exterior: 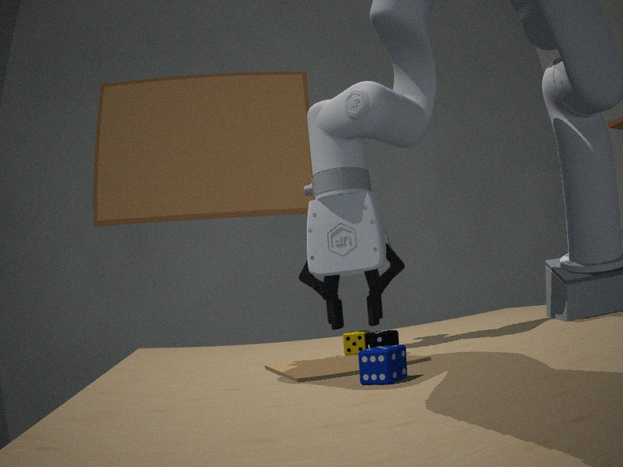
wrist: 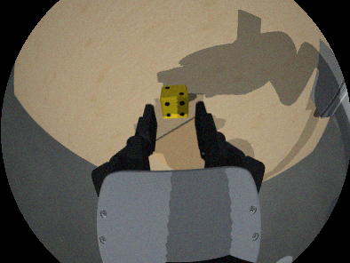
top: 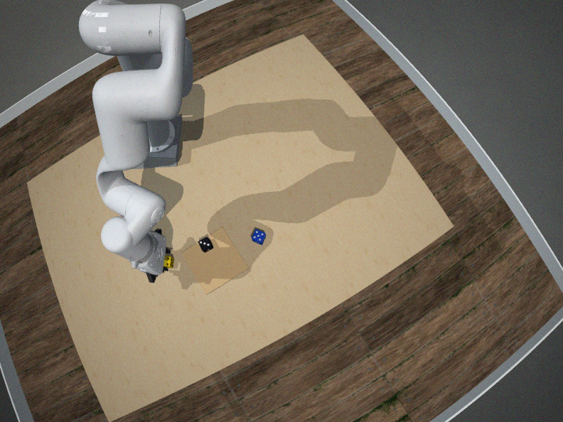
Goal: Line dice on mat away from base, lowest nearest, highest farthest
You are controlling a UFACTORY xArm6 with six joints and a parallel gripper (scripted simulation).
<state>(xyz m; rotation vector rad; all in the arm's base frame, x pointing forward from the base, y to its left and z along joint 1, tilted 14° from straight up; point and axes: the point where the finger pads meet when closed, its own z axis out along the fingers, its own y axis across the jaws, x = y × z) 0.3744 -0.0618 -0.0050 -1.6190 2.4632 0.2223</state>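
My gripper is now 40 mm above the yellow die. The rest, counted from my hand: thin tan mat 30 mm ahead, 130 mm to the left, 50 mm below; blue die 10 mm ahead, 270 mm to the left, 40 mm below; black die 10 mm behind, 120 mm to the left, 40 mm below.
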